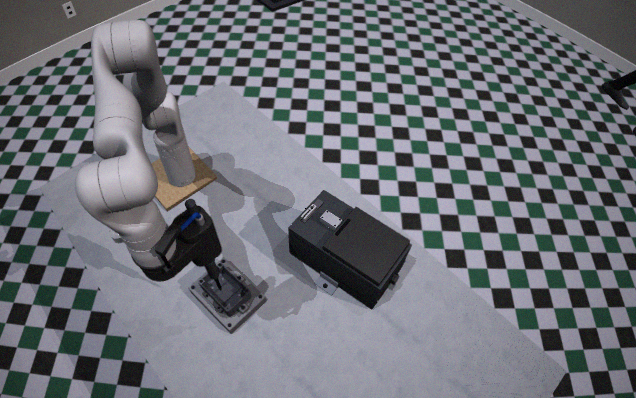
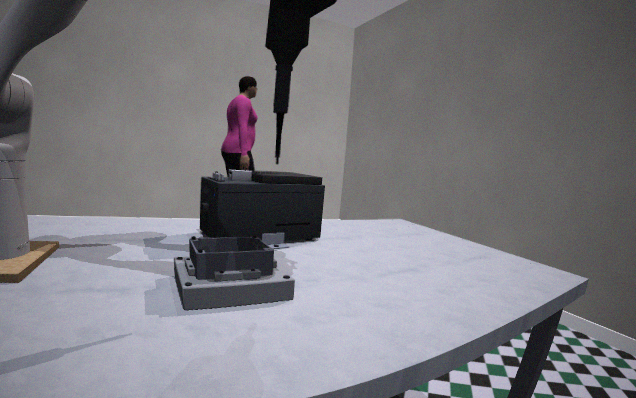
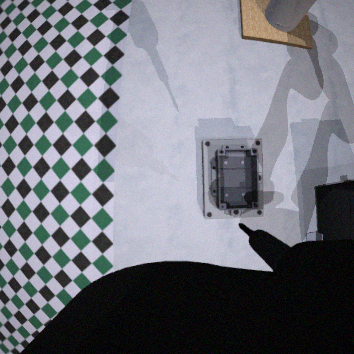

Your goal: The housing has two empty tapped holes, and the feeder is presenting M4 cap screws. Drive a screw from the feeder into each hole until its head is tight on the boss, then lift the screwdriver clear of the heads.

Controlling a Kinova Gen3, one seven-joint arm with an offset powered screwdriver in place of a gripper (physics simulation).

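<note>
The dark open-topped housing (image 1: 233,288) (image 2: 235,265) (image 3: 237,177) sits upright on a grey fixture plate (image 1: 231,326) (image 2: 240,296) (image 3: 208,165). Its corner bosses show as small dark spots; which holes hold screws is too small to tell. My screwdriver (image 1: 219,288) (image 2: 277,162) (image 3: 242,226) points down, its tip in the air well above housing height and apart from it. The tip is dark; whether it carries a screw cannot be told. The black feeder (image 1: 367,245) (image 2: 265,210) (image 3: 335,210) stands apart, with a silver screw outlet (image 1: 309,212) (image 2: 218,176) on top.
A white block (image 1: 331,218) (image 2: 240,175) and a raised dark lid (image 1: 367,240) (image 2: 287,177) are on the feeder. A small bracket (image 1: 327,284) is at its foot. The arm's base stands on a wooden board (image 1: 170,199) (image 2: 30,260) (image 3: 260,30). A person in pink (image 2: 241,125) stands behind the table.
</note>
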